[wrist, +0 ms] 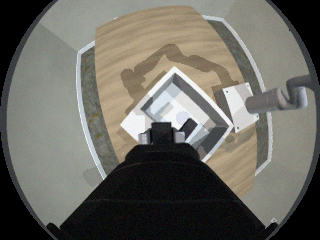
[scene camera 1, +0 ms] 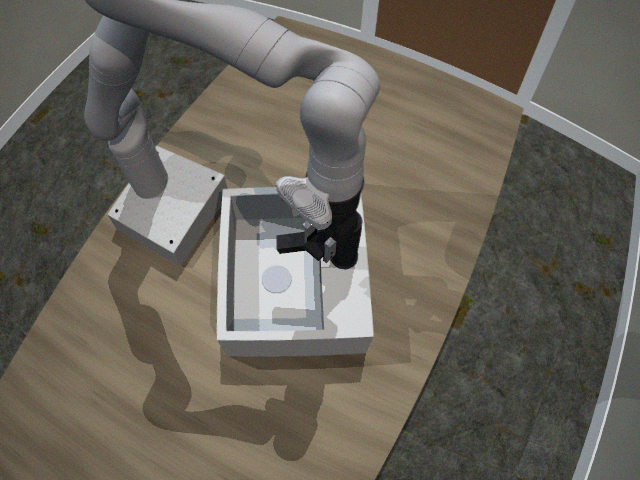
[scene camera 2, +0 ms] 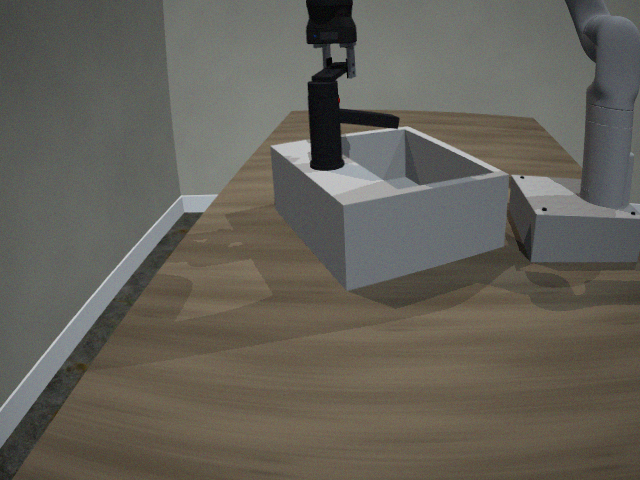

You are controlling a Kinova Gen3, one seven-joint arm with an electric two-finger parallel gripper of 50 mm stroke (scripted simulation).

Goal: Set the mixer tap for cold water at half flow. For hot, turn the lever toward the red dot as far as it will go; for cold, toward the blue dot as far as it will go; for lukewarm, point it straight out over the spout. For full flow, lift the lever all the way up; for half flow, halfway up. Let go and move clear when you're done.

Note:
I see my gripper and a sink.
My gripper shows as well in the wrist view and in scene camera 1.

